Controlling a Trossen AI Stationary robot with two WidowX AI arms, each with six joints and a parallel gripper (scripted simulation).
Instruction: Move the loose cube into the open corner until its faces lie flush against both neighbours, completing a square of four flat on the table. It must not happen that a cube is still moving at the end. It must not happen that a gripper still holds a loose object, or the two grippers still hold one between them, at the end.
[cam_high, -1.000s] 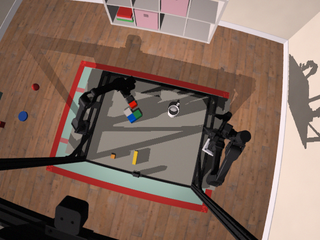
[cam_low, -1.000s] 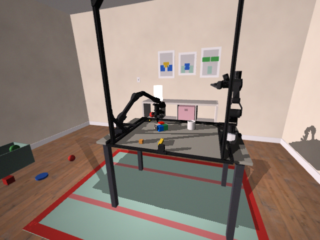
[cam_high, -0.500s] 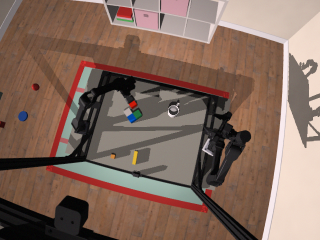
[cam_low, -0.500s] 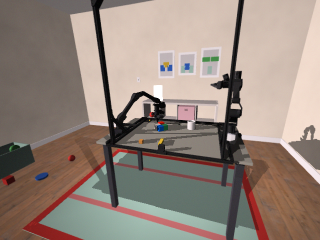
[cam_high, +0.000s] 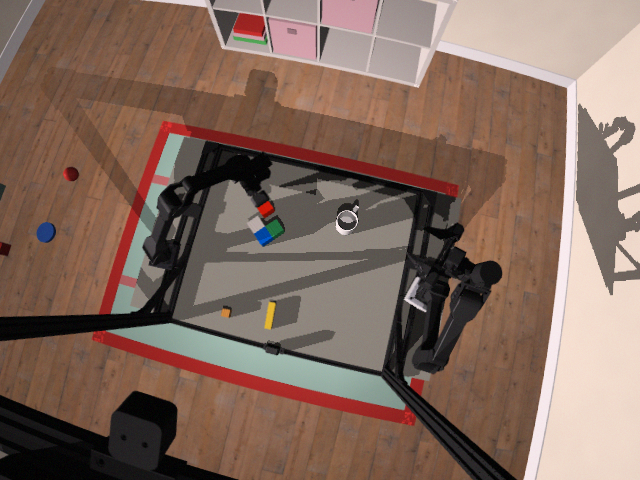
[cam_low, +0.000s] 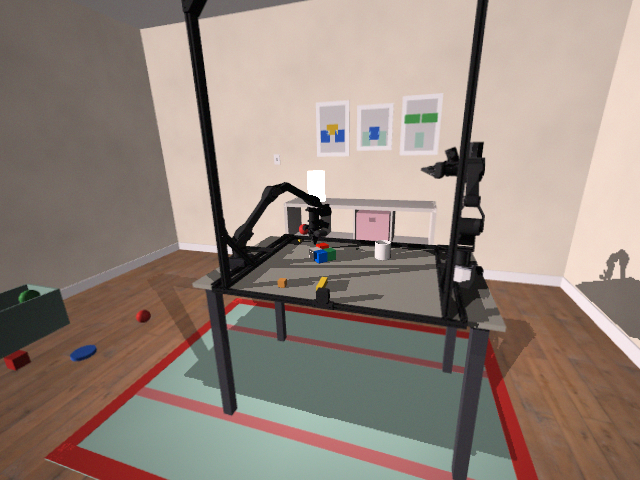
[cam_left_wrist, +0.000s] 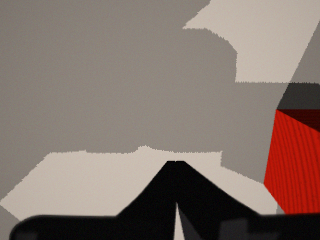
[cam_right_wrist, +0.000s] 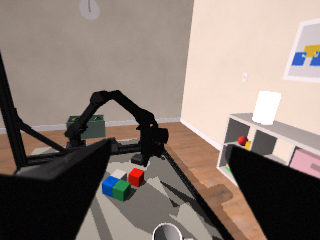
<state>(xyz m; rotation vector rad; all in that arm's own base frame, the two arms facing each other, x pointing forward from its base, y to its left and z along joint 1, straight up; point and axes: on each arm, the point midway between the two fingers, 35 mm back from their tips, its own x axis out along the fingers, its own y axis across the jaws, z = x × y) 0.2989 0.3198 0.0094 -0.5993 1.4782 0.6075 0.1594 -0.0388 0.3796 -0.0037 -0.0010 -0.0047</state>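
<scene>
Now: the red cube 60 mm to the right of my left hand, 60 mm behind it and 40 mm below it. Round my left hand: green cube 140 mm behind, 110 mm to the right, 40 mm below; blue cube 180 mm behind, 70 mm to the right, 40 mm below; white cube 140 mm behind, 40 mm to the right, 40 mm below.
</scene>
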